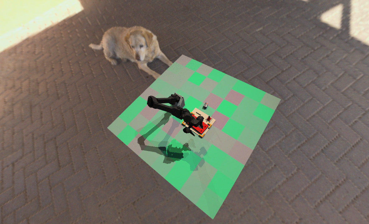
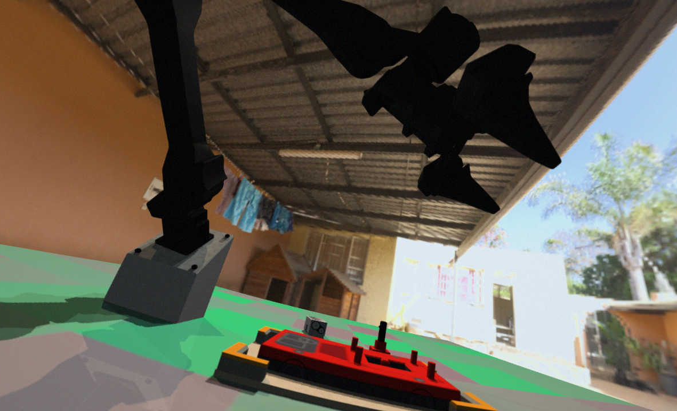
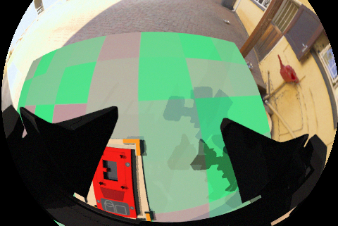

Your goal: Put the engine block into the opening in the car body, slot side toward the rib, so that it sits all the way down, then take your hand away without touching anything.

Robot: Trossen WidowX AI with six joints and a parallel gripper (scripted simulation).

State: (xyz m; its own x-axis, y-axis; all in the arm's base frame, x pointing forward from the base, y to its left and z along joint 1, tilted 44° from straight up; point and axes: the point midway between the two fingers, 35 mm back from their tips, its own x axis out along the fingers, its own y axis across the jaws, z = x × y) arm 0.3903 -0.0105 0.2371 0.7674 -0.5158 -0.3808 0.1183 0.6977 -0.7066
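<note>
Now: the engine block 19 cm behind my gripper tip, 34 cm to the left of it and 20 cm below it. The rest, counted from my gripper tip: black post: 7 cm behind, 24 cm to the left, 18 cm below.
</note>
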